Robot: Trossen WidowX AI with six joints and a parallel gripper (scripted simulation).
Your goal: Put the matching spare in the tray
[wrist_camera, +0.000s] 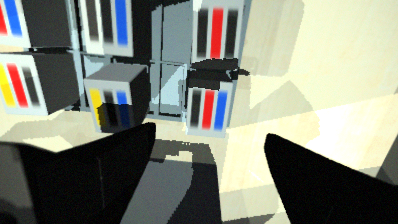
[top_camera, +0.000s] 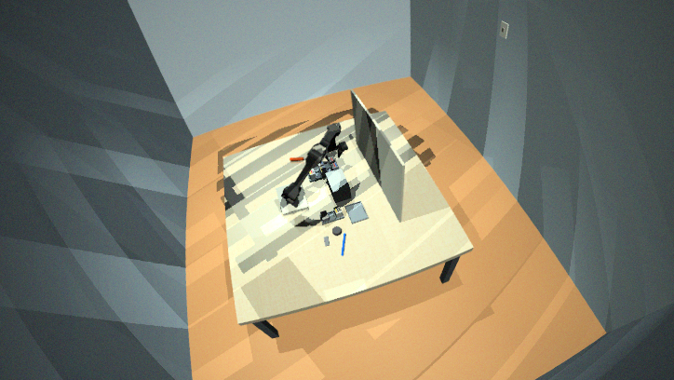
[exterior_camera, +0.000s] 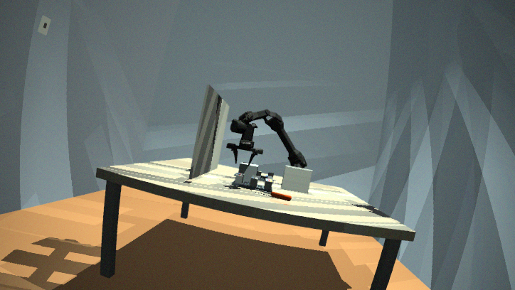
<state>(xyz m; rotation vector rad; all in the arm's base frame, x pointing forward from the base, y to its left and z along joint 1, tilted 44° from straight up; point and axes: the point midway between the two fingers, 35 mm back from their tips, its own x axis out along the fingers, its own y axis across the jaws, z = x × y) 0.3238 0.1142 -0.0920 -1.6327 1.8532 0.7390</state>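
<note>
The spare block lies 6 cm below my gripper tip. Also, from my gripper tip: slotted piece: 15 cm behind, 33 cm to the right, 9 cm below; panel: 20 cm ahead, 18 cm to the right, 13 cm above; mounted unit: 4 cm behind, 16 cm to the right, 5 cm below.
</note>
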